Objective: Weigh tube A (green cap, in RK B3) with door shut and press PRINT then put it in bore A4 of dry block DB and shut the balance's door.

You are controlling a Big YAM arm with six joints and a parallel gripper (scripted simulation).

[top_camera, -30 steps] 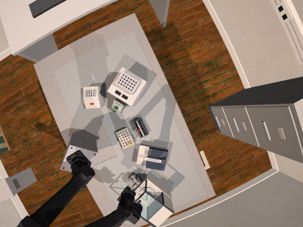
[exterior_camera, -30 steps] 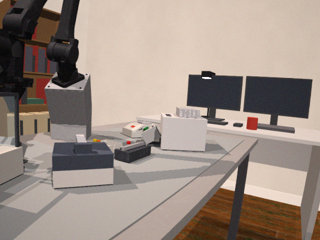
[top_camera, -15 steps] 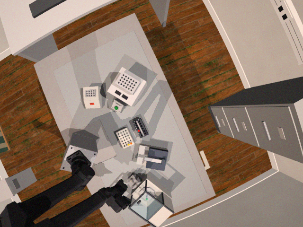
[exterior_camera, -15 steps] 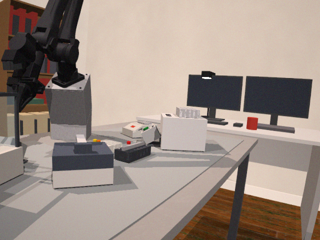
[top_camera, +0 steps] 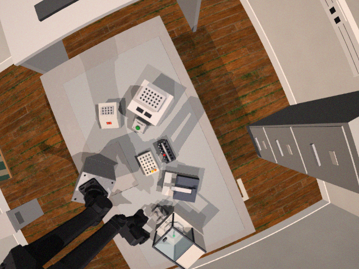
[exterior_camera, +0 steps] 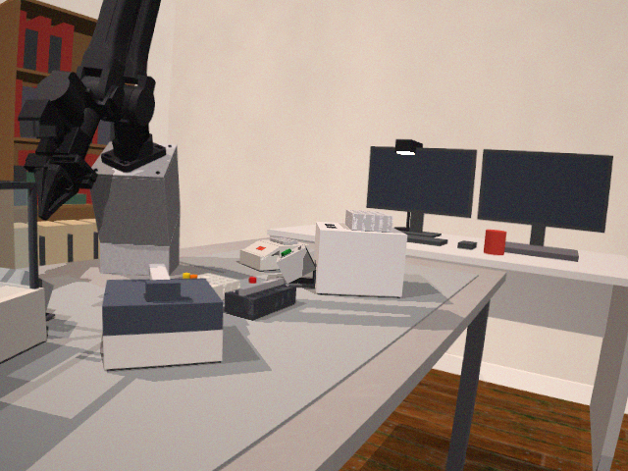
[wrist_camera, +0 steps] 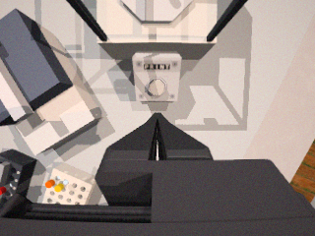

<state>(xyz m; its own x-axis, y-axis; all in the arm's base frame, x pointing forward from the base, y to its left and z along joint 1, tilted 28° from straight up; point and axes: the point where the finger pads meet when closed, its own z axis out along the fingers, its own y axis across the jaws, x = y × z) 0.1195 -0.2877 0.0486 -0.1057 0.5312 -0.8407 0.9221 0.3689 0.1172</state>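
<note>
Now: hand 10 mm short of the white print key, 40 mm to the left of it and 90 mm above it. Also, from my hand: spectrophotometer 230 mm ahead, 20 mm to the left, 90 mm below; tinted glass pane 50 mm ahead, 150 mm to the right, 50 mm above; pale pan 60 mm ahead, 180 mm to the right, 80 mm below.
</note>
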